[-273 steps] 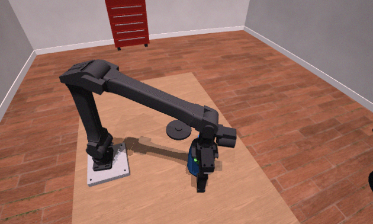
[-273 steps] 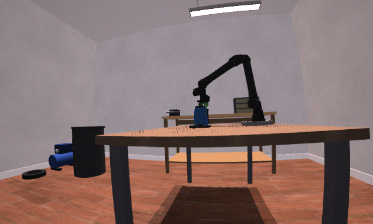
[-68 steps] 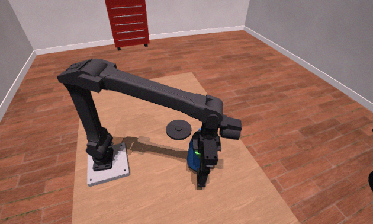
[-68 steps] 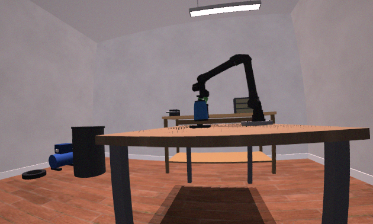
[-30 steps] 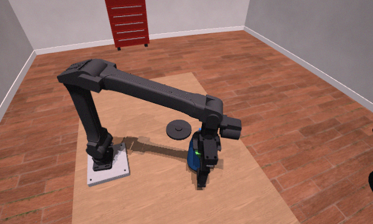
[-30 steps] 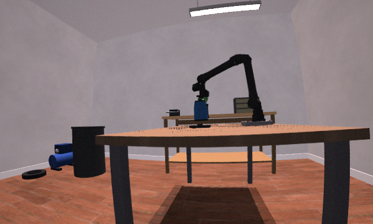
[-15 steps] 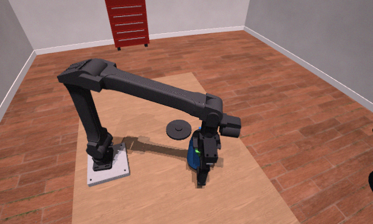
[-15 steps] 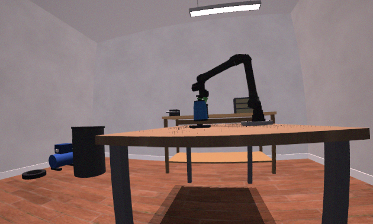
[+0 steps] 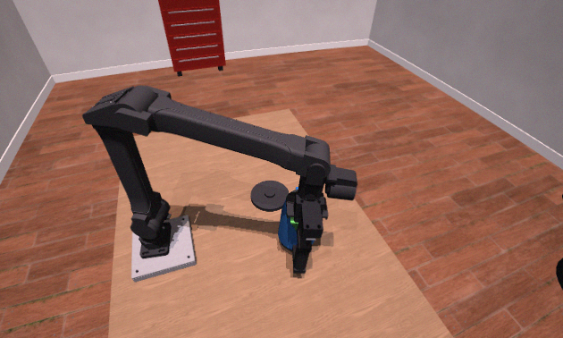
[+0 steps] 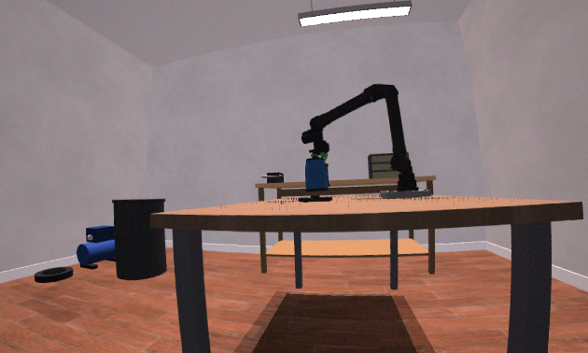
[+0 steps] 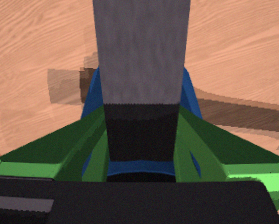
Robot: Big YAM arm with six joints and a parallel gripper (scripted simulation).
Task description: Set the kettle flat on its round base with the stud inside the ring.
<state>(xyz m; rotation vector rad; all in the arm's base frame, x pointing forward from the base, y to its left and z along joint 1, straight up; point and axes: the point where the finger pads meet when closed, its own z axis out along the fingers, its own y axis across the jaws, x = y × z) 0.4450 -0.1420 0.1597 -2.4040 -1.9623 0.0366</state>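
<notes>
Right now the blue kettle is 5 cm below my hand and 3 cm to the left of it. Also, from my hand: round dark base (29 cm to the left, 18 cm below, 4 cm behind).
</notes>
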